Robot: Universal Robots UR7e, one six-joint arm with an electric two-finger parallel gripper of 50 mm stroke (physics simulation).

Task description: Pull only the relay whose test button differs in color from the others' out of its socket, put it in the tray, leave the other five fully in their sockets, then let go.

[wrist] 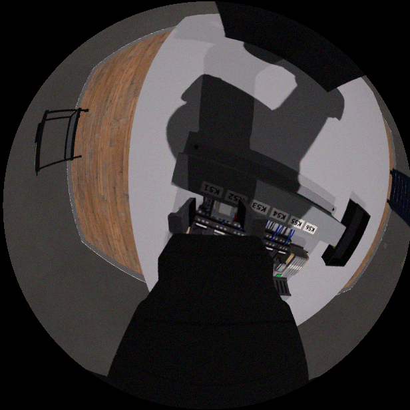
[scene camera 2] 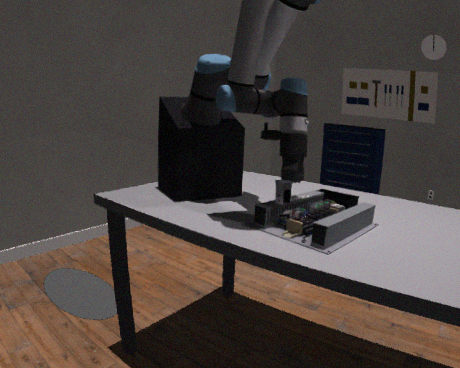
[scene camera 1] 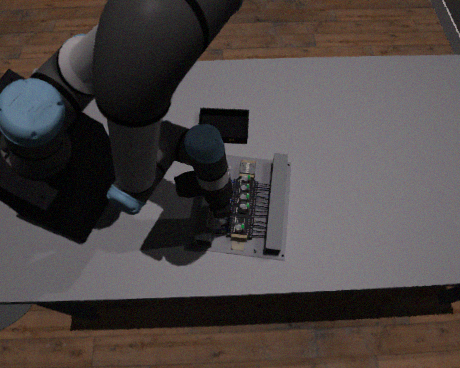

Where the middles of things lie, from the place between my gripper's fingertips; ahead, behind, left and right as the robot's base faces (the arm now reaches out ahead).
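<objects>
My gripper: 70 mm above the base plate [scene camera 2: 277, 230], 80 mm to the right of it, 70 mm short of it. Black tray [scene camera 1: 227, 125], from my hand: 70 mm below, 20 mm behind, 350 mm to the left.
</objects>
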